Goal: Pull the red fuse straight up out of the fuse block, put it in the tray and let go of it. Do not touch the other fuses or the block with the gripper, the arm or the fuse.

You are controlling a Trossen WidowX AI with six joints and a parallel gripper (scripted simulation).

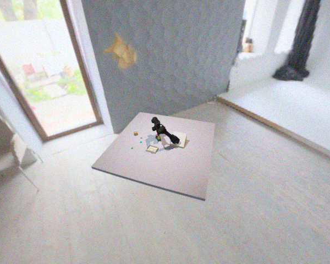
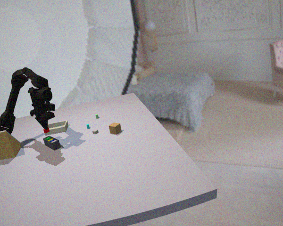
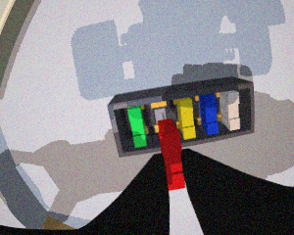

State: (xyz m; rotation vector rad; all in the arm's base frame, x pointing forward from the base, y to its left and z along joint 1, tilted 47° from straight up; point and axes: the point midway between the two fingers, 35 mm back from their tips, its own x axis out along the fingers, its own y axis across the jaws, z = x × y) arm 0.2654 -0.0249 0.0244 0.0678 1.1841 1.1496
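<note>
My gripper tip is now 21 cm to the right of the cream tray, 9 cm above it and 1 cm past it. Also, from my gripper tip: red fuse 1 cm below; yellow fuse 7 cm below, 1 cm to the right, 1 cm ahead; green fuse 7 cm below, 1 cm to the left, 1 cm behind.
</note>
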